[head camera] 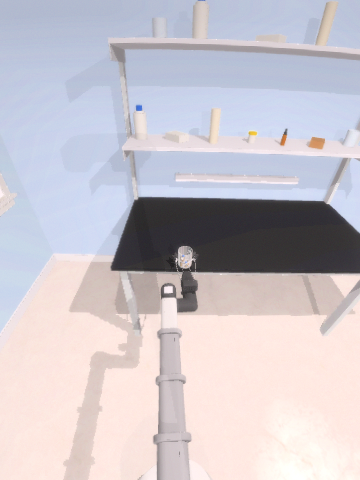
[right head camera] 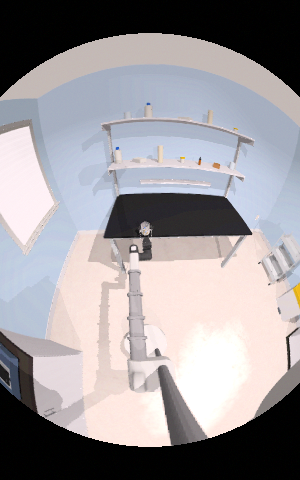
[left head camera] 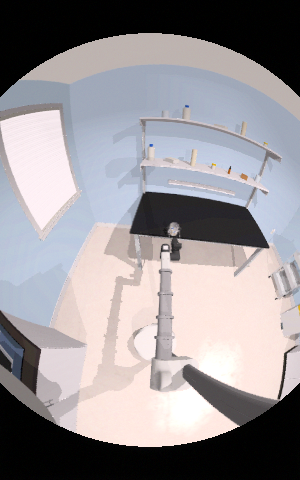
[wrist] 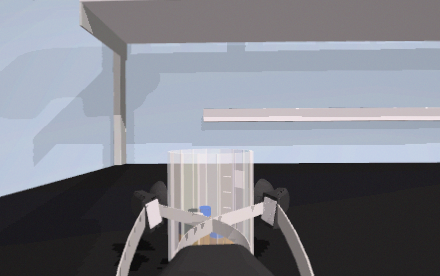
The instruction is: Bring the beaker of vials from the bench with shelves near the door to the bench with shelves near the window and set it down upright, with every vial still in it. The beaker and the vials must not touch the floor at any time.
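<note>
The clear beaker [head camera: 185, 254] [left head camera: 173, 228] [right head camera: 145, 227] [wrist: 210, 172] is upright, with vials [head camera: 185, 261] [wrist: 205, 211] low inside it; blue caps and amber parts show through the wall. My gripper [head camera: 185, 260] [wrist: 212, 195] is shut on the beaker, a fingertip pad at each side. Both are over the front left part of the black-topped bench [head camera: 260, 235] [left head camera: 215, 220] [right head camera: 190, 215] [wrist: 360, 215] with shelves. The beaker's base is hidden behind the wrist in the wrist view, and I cannot tell whether it touches the bench top.
A bright window [left head camera: 40, 165] [right head camera: 22, 185] is on the left wall. The lower shelf [head camera: 230, 146] above the bench holds bottles and small boxes. A bench leg [head camera: 131, 302] stands left of my arm. A step ladder [right head camera: 280, 260] is at the right, and a pale cabinet [left head camera: 60, 375] at the lower left.
</note>
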